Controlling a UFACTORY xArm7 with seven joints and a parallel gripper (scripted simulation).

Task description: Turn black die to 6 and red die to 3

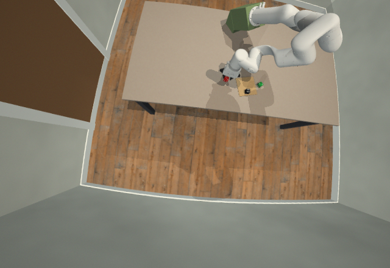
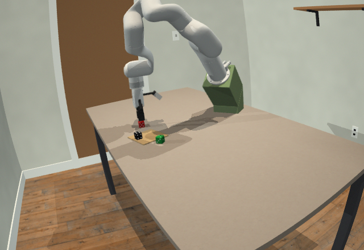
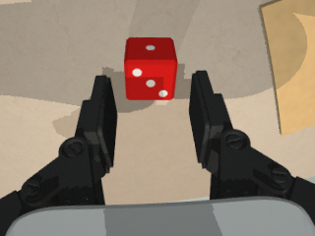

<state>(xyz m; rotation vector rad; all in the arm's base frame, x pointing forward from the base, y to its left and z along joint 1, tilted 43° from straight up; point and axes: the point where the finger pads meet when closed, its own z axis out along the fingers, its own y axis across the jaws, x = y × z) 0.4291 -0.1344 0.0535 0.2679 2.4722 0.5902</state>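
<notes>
Right now the red die is 40 mm below my hand. Also, from my hand: tan mat (160 mm to the left, 60 mm below, 10 mm ahead); then black die (170 mm to the left, 60 mm ahead, 40 mm below); then green die (260 mm to the left, 40 mm below, 20 mm behind).
</notes>
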